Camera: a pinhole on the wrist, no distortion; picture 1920 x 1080 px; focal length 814.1 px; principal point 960.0 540.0 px. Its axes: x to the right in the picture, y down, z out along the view. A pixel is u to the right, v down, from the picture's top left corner.
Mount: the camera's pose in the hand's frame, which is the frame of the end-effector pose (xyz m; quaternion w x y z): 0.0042 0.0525 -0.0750 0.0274 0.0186 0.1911 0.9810
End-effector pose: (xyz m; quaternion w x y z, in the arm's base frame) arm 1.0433 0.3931 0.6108 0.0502 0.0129 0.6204 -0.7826
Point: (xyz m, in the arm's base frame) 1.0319 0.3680 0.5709
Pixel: 856.5 963.4
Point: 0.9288 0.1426 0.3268
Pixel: 656.9 149.2
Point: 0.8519 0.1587 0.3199
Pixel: 446.2 109.9
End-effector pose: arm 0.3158 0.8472 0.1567 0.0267 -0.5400 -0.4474 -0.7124
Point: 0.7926 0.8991 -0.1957
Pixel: outside the picture
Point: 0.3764 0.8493 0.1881
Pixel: 1007.4 896.1
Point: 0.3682 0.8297 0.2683
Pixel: 626.9 453.8
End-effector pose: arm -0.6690 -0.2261 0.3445 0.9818 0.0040 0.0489 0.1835
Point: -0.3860 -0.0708 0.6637
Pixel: 409.9 835.6
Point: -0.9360 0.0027 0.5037
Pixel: 1550.4 96.8
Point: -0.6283 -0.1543 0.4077
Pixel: 661.3 839.9
